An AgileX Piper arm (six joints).
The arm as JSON. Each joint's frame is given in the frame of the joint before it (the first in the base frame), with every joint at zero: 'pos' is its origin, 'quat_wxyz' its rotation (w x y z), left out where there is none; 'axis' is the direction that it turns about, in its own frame. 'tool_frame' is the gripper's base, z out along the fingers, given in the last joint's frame.
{
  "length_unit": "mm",
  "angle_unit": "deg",
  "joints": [
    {
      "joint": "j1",
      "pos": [
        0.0,
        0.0,
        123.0
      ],
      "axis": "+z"
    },
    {
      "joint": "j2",
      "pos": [
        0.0,
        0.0,
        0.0
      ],
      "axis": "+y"
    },
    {
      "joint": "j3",
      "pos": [
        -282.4,
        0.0,
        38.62
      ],
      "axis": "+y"
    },
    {
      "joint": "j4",
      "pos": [
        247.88,
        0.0,
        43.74
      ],
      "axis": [
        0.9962,
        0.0,
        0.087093
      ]
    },
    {
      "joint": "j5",
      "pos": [
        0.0,
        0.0,
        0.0
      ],
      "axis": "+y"
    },
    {
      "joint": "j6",
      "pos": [
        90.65,
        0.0,
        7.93
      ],
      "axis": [
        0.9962,
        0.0,
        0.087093
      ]
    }
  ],
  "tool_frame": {
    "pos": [
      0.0,
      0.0,
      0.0
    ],
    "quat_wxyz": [
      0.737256,
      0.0,
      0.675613,
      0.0
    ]
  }
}
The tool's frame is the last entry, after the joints.
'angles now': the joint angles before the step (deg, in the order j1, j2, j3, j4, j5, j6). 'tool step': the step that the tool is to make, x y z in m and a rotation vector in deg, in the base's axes. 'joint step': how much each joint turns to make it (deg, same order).
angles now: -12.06 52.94 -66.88 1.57 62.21 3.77
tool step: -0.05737 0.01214 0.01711 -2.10 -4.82 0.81
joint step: -0.01 -10.22 -0.12 -0.13 5.21 -1.15
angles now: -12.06 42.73 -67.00 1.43 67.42 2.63
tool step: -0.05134 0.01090 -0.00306 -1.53 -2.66 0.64
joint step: -0.02 -9.64 1.90 -0.08 4.84 -1.01
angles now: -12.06 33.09 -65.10 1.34 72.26 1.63
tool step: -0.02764 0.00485 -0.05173 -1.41 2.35 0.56
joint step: -0.01 -10.76 12.45 -0.68 0.34 -1.63
